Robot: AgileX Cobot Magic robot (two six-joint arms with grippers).
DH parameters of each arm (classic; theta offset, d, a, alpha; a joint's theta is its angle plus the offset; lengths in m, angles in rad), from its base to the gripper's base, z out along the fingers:
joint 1: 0 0.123 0 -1.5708
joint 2: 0.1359 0 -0.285 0
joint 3: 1.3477 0 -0.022 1.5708
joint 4: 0 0.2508 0 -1.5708
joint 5: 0 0 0.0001 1.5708
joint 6: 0 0.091 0 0
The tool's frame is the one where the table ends.
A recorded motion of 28 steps. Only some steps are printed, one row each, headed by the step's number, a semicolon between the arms.
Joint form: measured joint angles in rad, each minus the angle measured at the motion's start. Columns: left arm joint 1, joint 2, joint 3, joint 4, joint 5, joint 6; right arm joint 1, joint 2, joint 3, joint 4, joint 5, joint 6.
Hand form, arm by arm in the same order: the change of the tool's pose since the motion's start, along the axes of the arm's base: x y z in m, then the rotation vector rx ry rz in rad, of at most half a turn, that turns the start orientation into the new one. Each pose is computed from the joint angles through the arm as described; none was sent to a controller.
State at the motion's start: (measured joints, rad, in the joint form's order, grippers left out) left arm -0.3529 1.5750 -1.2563 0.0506 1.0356 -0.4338; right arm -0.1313 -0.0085 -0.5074 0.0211 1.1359 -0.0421
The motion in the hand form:
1: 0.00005 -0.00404 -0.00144 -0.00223 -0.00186 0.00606; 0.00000 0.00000 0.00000 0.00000 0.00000 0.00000
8: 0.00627 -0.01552 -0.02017 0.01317 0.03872 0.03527; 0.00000 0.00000 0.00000 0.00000 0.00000 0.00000
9: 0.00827 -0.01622 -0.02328 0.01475 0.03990 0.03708; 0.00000 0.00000 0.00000 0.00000 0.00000 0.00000
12: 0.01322 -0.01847 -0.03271 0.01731 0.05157 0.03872; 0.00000 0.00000 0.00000 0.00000 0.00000 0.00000
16: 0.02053 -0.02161 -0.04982 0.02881 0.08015 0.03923; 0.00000 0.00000 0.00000 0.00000 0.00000 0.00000
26: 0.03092 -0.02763 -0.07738 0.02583 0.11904 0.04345; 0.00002 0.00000 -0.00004 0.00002 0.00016 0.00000
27: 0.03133 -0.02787 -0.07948 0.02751 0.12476 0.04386; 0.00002 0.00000 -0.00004 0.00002 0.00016 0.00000
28: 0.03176 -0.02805 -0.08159 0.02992 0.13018 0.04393; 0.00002 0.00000 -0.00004 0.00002 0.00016 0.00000
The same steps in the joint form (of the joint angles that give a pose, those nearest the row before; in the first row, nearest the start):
1: -0.0131 0.0052 0.0000 0.0053 -0.0067 -0.0218; 0.0000 0.0000 0.0000 0.0000 0.0000 0.0000
8: -0.0434 0.0645 0.0000 0.0242 -0.0188 -0.0898; 0.0000 0.0000 0.0000 0.0000 0.0000 0.0000
9: -0.0434 0.0746 0.0000 0.0263 -0.0270 -0.0929; 0.0000 0.0000 0.0000 0.0000 0.0000 0.0000
12: -0.0434 0.1041 0.0000 0.0249 -0.0447 -0.0955; 0.0000 0.0000 0.0000 0.0000 0.0000 0.0000
16: -0.0434 0.1558 0.0000 0.0249 -0.0656 -0.0975; 0.0000 0.0000 0.0000 0.0000 0.0000 0.0000
26: -0.0434 0.2369 0.0000 0.0063 -0.1124 -0.0975; 0.0000 0.0000 0.0001 0.0000 0.0000 0.0000
27: -0.0434 0.2428 0.0000 0.0055 -0.1124 -0.0976; 0.0000 0.0000 0.0001 0.0000 0.0000 0.0000
28: -0.0434 0.2487 0.0000 0.0055 -0.1124 -0.0976; 0.0000 0.0000 0.0001 0.0000 0.0000 0.0000

